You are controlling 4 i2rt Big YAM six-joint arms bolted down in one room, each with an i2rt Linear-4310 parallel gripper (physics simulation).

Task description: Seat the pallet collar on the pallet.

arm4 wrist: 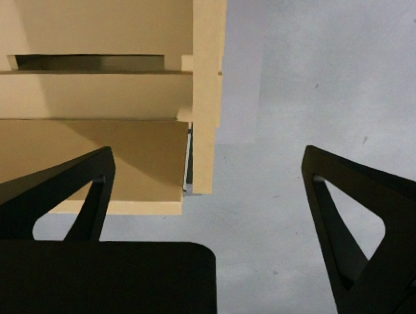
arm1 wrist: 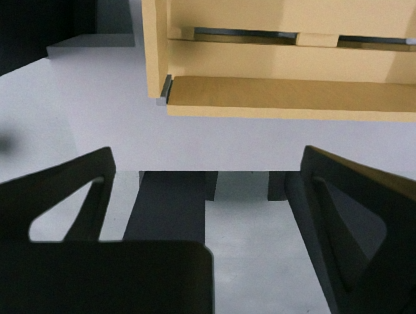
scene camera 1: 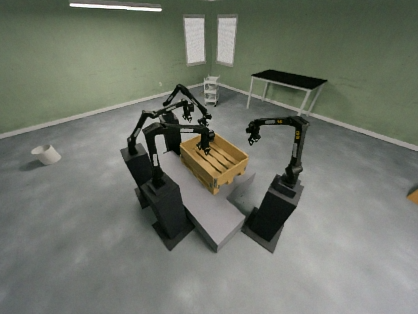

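Note:
The wooden pallet collar [arm1 wrist: 292,95] [arm4 wrist: 205,100] [scene camera 1: 232,171] is an upright four-sided frame with metal corner pieces. It stands around the slatted deck of the wooden pallet [arm1 wrist: 225,15] [arm4 wrist: 100,30] [scene camera 1: 220,154]; whether it rests flush all round cannot be told. Arm1's gripper [arm1 wrist: 207,150] is open and empty, with the near collar wall ahead of its fingers. Arm4's gripper [arm4 wrist: 207,150] is open and empty near a collar corner. In the scene view one gripper [scene camera 1: 204,146] hangs over the collar's left part and another [scene camera 1: 252,139] is right of it; their fingers are too small to judge.
A low grey platform [arm1 wrist: 100,105] [scene camera 1: 215,220] lies under and in front of the pallet. Three arms on dark pedestals stand left and behind, one at the right. A white bin [scene camera 1: 46,154] is far left; a white cart [scene camera 1: 211,93] and a black-topped table [scene camera 1: 287,78] stand behind.

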